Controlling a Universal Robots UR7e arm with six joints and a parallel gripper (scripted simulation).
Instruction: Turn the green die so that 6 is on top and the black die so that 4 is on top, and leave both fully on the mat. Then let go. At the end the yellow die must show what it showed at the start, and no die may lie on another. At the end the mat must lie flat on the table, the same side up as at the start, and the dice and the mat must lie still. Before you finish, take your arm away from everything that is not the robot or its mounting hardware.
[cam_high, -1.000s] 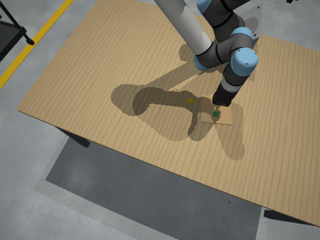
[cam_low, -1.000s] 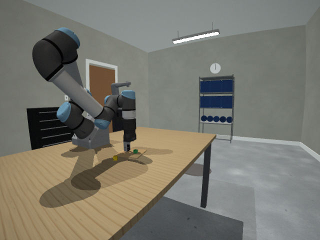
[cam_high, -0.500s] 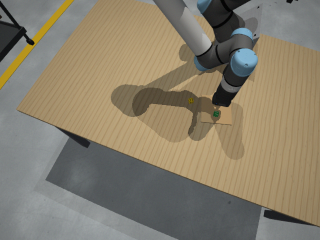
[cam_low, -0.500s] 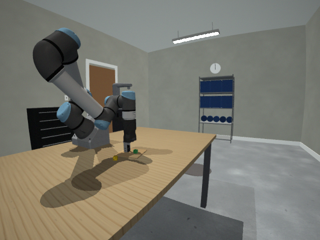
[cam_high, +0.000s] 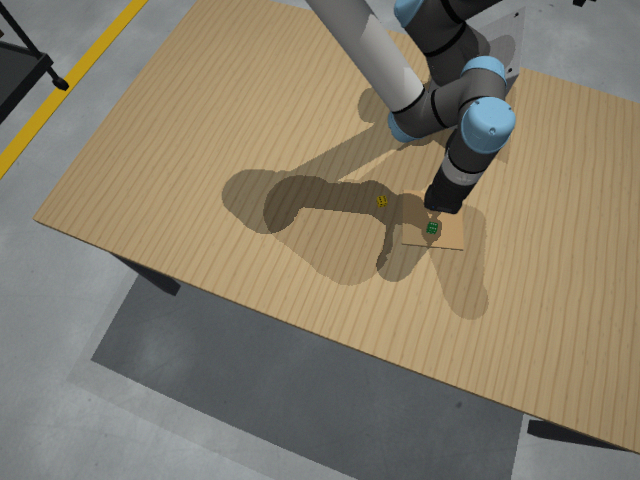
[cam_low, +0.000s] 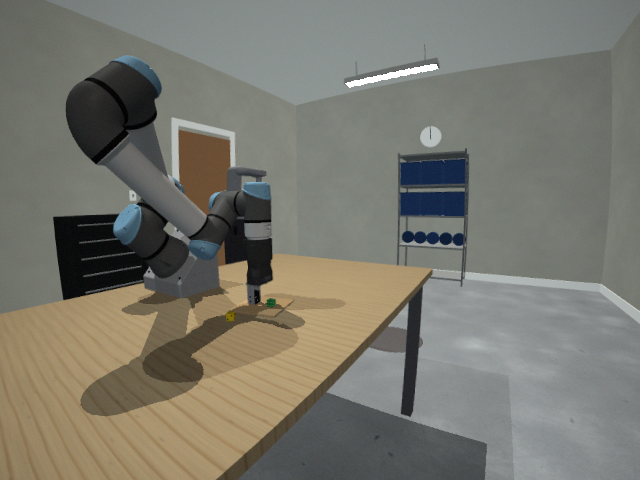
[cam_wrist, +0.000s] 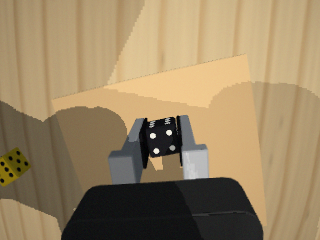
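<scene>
The black die is 1 cm below my hand. From my hand the other things lie so: green die (6 cm ahead, 1 cm below); yellow die (2 cm ahead, 12 cm to the right, 1 cm below); tan mat (3 cm ahead, 2 cm below).
</scene>
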